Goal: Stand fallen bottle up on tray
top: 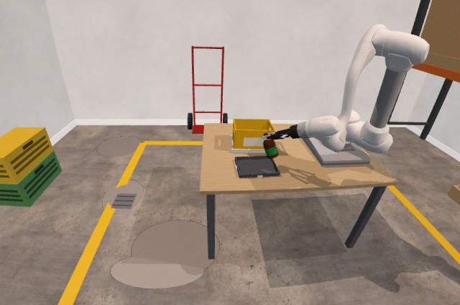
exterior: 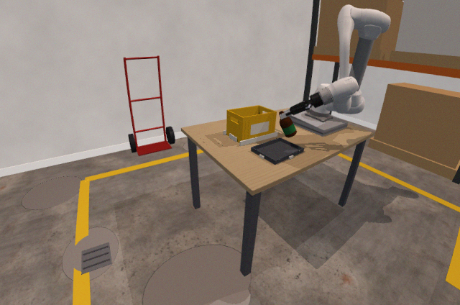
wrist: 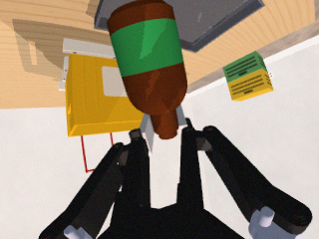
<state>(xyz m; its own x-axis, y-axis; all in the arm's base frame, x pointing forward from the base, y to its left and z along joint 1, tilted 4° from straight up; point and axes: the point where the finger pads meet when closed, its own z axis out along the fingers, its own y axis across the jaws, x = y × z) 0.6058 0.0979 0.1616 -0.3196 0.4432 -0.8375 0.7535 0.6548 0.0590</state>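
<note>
Now: hand 60 mm above the bottle, 10 mm to the right of it and 10 mm past it. From my hand the other things lie so: dark tray (200 mm below, 70 mm ahead, 30 mm to the left); then yellow crate (240 mm to the right, 130 mm below, 40 mm ahead).
</note>
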